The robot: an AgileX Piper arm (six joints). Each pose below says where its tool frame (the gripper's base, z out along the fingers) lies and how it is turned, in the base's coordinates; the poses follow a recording.
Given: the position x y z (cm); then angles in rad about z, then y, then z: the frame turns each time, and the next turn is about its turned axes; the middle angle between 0 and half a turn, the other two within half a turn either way.
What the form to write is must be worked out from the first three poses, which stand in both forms.
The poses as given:
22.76, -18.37, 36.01, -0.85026, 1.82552, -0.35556
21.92, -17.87, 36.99, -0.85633, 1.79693, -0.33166
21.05, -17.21, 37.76, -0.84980, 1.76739, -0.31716
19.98, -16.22, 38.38, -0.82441, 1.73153, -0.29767
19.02, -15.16, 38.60, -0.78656, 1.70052, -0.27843
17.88, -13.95, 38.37, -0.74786, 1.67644, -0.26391
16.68, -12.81, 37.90, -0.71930, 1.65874, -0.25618
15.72, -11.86, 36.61, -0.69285, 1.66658, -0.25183
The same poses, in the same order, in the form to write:
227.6, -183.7, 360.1, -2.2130, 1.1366, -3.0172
219.2, -178.7, 369.9, -2.1859, 1.1717, -3.0042
210.5, -172.1, 377.6, -2.1391, 1.1994, -2.9574
199.8, -162.2, 383.8, -2.0758, 1.2336, -2.8760
190.2, -151.6, 386.0, -2.0140, 1.2643, -2.7823
178.8, -139.5, 383.7, -1.9569, 1.2870, -2.6907
166.8, -128.1, 379.0, -1.9057, 1.3003, -2.6136
157.2, -118.6, 366.1, -1.9388, 1.3017, -2.6195

